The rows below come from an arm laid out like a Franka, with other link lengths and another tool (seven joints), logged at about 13 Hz.
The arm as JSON. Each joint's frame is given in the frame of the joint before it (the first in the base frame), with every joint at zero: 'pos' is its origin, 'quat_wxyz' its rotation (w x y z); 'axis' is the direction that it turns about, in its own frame. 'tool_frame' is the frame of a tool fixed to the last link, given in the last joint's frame.
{
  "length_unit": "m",
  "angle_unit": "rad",
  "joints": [
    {
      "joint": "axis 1",
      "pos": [
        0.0,
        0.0,
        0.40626
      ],
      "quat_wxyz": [
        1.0,
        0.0,
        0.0,
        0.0
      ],
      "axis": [
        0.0,
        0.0,
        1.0
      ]
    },
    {
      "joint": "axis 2",
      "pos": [
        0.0,
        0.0,
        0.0
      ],
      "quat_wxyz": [
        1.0,
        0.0,
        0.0,
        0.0
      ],
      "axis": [
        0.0,
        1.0,
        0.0
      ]
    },
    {
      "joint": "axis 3",
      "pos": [
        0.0,
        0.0,
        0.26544
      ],
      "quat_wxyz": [
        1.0,
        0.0,
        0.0,
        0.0
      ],
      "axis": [
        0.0,
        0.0,
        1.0
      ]
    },
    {
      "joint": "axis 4",
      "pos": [
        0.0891,
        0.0,
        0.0
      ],
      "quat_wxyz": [
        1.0,
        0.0,
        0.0,
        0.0
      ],
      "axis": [
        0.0,
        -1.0,
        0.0
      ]
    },
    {
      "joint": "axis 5",
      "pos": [
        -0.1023,
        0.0,
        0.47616
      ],
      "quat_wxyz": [
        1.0,
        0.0,
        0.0,
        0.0
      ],
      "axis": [
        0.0,
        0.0,
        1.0
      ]
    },
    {
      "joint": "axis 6",
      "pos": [
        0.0,
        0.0,
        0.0
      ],
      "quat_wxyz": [
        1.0,
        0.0,
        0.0,
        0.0
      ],
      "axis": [
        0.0,
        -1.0,
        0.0
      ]
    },
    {
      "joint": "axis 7",
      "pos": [
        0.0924,
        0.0,
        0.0
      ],
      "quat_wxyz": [
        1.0,
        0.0,
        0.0,
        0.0
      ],
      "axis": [
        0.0,
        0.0,
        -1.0
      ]
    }
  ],
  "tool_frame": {
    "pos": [
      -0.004,
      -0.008,
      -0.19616
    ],
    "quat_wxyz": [
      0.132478,
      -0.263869,
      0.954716,
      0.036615
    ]
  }
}
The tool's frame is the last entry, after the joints.
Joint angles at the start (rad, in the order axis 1, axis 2, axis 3, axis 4, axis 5, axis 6, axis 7): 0.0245, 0.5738, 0.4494, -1.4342, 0.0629, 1.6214, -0.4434
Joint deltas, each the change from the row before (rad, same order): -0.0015, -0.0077, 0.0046, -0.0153, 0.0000, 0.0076, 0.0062; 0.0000, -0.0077, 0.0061, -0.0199, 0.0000, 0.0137, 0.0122; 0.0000, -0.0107, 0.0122, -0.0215, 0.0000, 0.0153, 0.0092; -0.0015, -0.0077, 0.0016, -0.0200, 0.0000, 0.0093, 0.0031; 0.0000, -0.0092, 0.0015, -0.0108, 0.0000, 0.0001, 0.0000; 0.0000, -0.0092, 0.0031, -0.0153, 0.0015, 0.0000, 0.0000; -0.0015, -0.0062, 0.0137, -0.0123, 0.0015, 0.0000, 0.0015
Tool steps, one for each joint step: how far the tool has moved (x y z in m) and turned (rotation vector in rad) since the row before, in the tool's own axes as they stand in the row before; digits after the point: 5 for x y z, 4 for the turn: -0.00058, 0.00259, 0.00338, 0.0014, 0.0020, 0.0027; -0.00165, 0.00319, 0.00626, 0.0033, 0.0017, 0.0058; -0.00518, 0.00607, 0.00644, 0.0028, 0.0008, -0.0038; 0.00219, 0.00168, 0.00521, -0.0003, 0.0043, 0.0034; 0.00004, 0.00304, 0.00059, -0.0004, 0.0047, -0.0019; 0.00025, 0.00427, 0.00334, -0.0053, 0.0061, -0.0017; -0.00456, 0.00723, 0.00502, -0.0090, 0.0036, -0.0084
